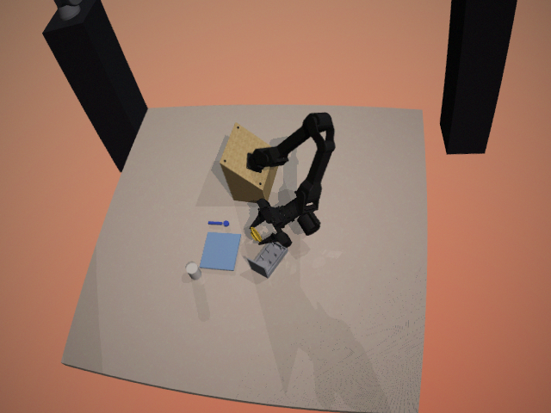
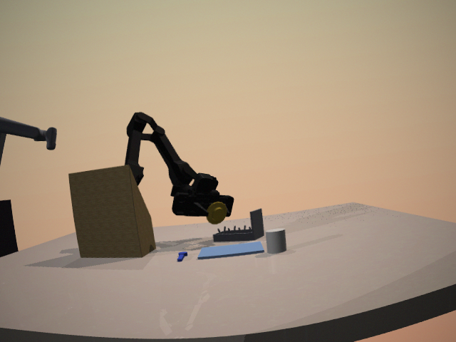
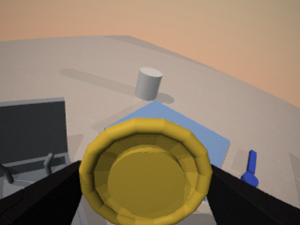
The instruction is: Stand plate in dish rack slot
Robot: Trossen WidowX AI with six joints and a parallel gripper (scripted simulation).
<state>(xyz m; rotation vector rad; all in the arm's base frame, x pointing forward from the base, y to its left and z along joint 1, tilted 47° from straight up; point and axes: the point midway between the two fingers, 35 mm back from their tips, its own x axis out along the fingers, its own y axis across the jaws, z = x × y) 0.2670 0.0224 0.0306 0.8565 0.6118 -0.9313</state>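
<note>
Right now my gripper tip is 60 mm above the grey dish rack, 50 mm to the right of it and 50 mm short of it. From my gripper tip the other things lie so: white cup: 220 mm to the right, 110 mm ahead, 60 mm below; yellow plate: 10 mm to the left; blue spoon: 150 mm to the right, 110 mm behind, 80 mm below.
</note>
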